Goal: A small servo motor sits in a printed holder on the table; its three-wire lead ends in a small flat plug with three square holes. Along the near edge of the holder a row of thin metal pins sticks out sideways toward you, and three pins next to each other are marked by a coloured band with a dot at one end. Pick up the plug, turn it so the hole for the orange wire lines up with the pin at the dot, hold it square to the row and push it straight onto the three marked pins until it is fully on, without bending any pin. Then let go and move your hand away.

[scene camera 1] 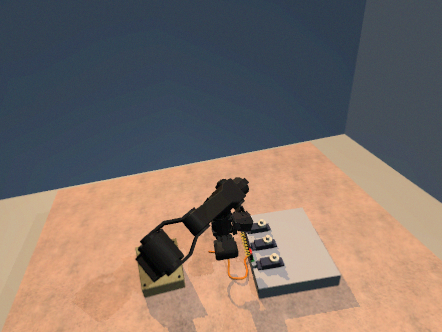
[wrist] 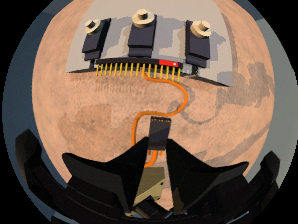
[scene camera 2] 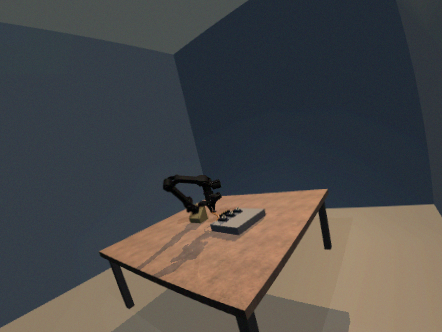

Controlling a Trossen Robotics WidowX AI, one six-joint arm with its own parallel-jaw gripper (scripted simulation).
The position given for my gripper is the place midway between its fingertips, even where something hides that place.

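My gripper (scene camera 1: 224, 250), (wrist: 157, 141) in sight. Grey holder (scene camera 1: 308, 266) seen too.
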